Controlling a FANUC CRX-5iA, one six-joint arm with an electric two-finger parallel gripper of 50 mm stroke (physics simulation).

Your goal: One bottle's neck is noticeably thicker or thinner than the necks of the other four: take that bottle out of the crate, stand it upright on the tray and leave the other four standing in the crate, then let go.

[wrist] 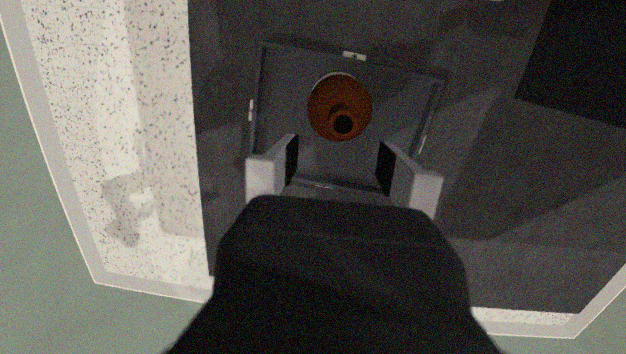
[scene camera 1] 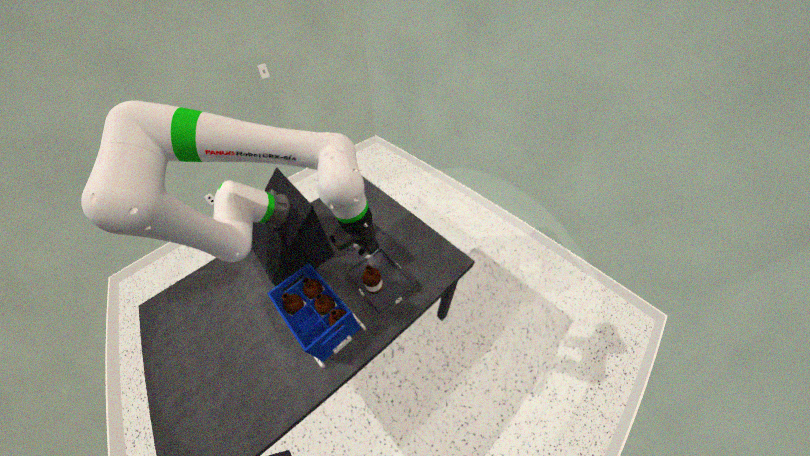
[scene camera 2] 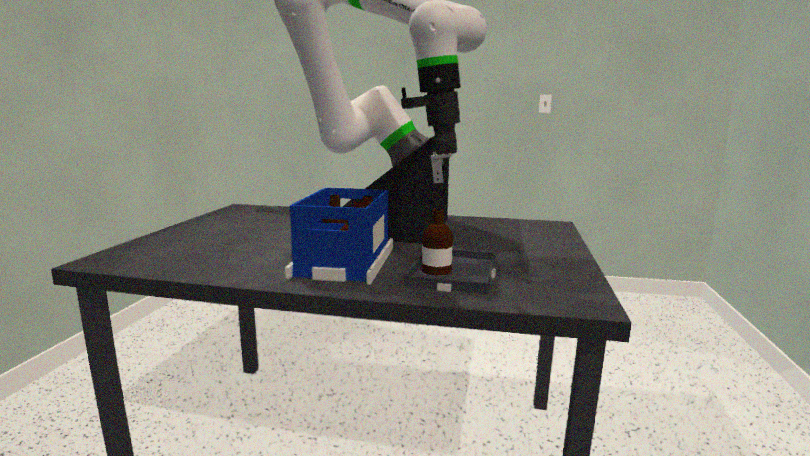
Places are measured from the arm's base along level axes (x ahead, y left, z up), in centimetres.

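Where they show: gripper, fingertip midpoint: (wrist: 337, 155) (scene camera 1: 367, 258) (scene camera 2: 439, 180); arm's base, link origin: (scene camera 1: 279, 211) (scene camera 2: 412, 154).
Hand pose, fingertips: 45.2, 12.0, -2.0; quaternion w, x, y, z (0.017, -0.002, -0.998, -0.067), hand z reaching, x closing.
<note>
Each offset is from my fingertips to the centre of the thing, as dx, dy, dz. "*": to the spot under its first point. Level surfaces: height alone.
A brown bottle @[-0.8, -0.2, -14.9] (scene camera 1: 371, 277) (scene camera 2: 437, 243) (wrist: 340, 95) with a white label stands upright on the dark grey tray @[-1.3, +4.0, -21.9] (scene camera 1: 405, 276) (scene camera 2: 476, 282) (wrist: 280, 60), apart from the tray's walls. My gripper (scene camera 2: 437, 182) (wrist: 337, 155) is open and empty, with its fingertips above the bottle's mouth and clear of it. The blue crate @[-5.1, -24.8, -14.4] (scene camera 1: 334, 341) (scene camera 2: 325, 254) holds the other brown bottles, in scene camera 1 a left one @[-13.7, -29.5, -14.6] (scene camera 1: 292, 303), a back one @[-13.5, -20.3, -14.6] (scene camera 1: 312, 287), a middle one @[-4.6, -20.6, -14.6] (scene camera 1: 324, 304) and a right one @[+4.2, -20.1, -14.6] (scene camera 1: 336, 316). Their lower parts are hidden by the crate walls.
The crate stands beside the tray on the black table @[dz -23.1] (scene camera 1: 209, 362) (scene camera 2: 226, 249), with white strips @[* +0.2, -14.4, -20.7] (scene camera 2: 379, 261) along its base. The arm's black pedestal (scene camera 1: 300, 237) (scene camera 2: 405, 209) stands behind the crate and tray. The table's front edge (scene camera 2: 510, 320) runs near the tray.
</note>
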